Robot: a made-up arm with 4 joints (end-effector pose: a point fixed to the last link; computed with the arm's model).
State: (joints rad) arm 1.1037 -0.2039 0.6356 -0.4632
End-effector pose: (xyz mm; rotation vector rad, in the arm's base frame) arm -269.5 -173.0 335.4 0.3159 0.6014 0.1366
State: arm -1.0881 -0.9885 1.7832 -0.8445
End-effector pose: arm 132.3 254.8 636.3 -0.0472 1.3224 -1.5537
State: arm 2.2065 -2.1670 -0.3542 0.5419
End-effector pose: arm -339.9 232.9 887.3 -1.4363 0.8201 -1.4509
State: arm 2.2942 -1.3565 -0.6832 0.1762
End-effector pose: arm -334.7 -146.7 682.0 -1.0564 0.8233 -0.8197
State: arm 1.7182 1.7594 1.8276 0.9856
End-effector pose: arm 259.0 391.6 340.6 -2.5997 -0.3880 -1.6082
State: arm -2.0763 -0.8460 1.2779 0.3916
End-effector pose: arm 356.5 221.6 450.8 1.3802 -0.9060 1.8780
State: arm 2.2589 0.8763 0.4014 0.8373
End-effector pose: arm 447.9 248.8 153.8 1.3718 -0.4171 0.6131
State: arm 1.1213 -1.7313 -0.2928 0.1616
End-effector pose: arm -32.2 325.8 962.3 -1.3325 1.8401 -1.4525
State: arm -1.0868 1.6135 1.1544 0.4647
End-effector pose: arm -434.5 81.4 283.1 0.6256 -0.3895 -1.2063
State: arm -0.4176 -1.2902 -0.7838 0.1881
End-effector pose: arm 442.5 223.3 723.9 0.7754 -1.8567 0.7313
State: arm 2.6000 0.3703 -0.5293 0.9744
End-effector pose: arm 420.8 -24.6 180.0 0.4740 -0.7288 -0.0951
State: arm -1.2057 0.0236 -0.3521 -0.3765
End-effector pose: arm 51.8 396.0 912.6 -0.0780 -2.4276 1.8120
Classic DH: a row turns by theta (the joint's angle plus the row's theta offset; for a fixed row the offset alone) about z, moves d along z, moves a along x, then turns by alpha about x. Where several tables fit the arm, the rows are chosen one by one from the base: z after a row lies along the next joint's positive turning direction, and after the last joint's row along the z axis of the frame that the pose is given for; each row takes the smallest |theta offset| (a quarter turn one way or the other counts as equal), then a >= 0, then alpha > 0; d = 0 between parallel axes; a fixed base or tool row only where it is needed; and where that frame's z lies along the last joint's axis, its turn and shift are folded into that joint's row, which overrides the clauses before.
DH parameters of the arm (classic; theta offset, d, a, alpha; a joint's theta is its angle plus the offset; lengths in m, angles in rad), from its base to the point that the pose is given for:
base (fixed): 0.4116 0.5785 0.0764 0.8475
joint 1: -0.3822 -0.3574 0.027 0.3426
joint 2: -0.3184 0.3268 -0.3654 0.4816
joint 3: -1.0002 -0.1203 -0.0251 1.5708
joint 4: 0.412 0.2271 -0.0413 -2.5764
tool (fixed): -0.5113 0.0641 0 0

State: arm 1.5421 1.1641 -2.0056 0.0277
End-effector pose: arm 185.5 -124.5 227.7 -1.0175 0.3457 -0.3559
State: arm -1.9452 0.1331 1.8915 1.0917
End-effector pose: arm 58.7 392.0 572.2 -1.2156 -0.7770 -2.5527
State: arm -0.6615 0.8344 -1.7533 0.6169
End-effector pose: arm -279.1 161.7 760.0 -1.8874 2.1018 -0.9833
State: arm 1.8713 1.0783 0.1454 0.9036
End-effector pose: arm 413.6 152.0 58.7 1.1864 -0.4100 0.1997
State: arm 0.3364 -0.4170 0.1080 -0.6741
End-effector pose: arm -349.6 59.2 758.2 0.1473 1.7520 -0.5956
